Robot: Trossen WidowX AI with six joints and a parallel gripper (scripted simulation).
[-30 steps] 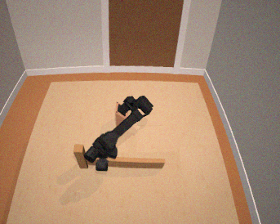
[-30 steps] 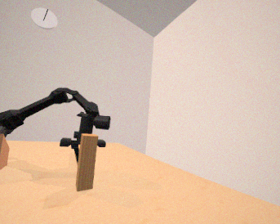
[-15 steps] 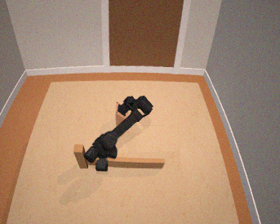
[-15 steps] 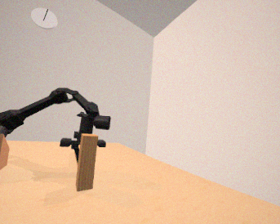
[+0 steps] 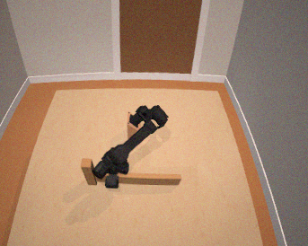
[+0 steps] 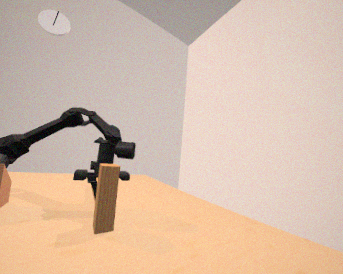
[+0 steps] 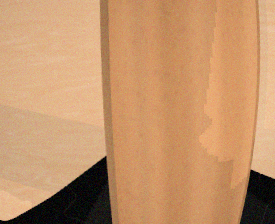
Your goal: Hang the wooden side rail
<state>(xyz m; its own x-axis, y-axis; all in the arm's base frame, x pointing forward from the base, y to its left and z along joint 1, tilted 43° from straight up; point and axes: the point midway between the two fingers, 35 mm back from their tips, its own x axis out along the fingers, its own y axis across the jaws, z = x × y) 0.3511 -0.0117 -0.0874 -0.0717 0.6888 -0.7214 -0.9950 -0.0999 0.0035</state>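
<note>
My gripper tip is 1 cm short of the headboard post, 12 cm to the left of it and 4 cm below it.
</note>
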